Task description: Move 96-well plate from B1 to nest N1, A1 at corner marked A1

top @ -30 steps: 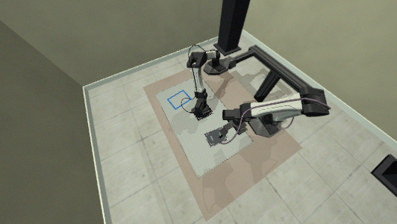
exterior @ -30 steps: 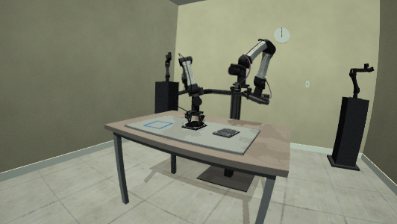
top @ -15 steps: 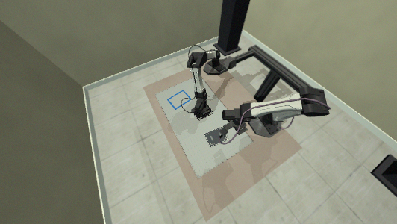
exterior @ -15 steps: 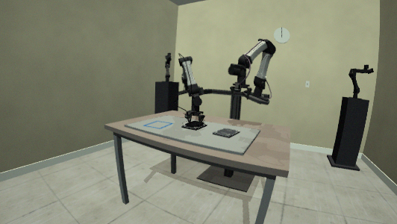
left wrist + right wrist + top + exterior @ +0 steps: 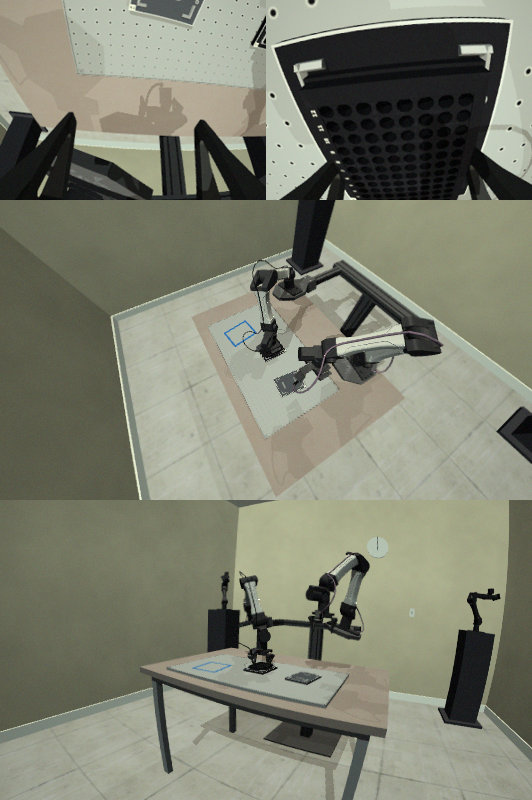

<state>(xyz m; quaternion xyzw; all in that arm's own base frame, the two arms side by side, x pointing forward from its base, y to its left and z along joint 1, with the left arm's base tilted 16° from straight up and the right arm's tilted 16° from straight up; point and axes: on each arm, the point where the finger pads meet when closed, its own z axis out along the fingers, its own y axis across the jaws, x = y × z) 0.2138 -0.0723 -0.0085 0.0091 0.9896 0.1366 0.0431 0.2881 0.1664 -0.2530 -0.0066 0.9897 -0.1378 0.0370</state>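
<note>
The black 96-well plate lies right at my right hand. From my right hand the other things lie so: grey nest (2 cm ahead, 26 cm to the left, 2 cm below); then A1 label (5 cm behind, 32 cm to the left, 1 cm below).
</note>
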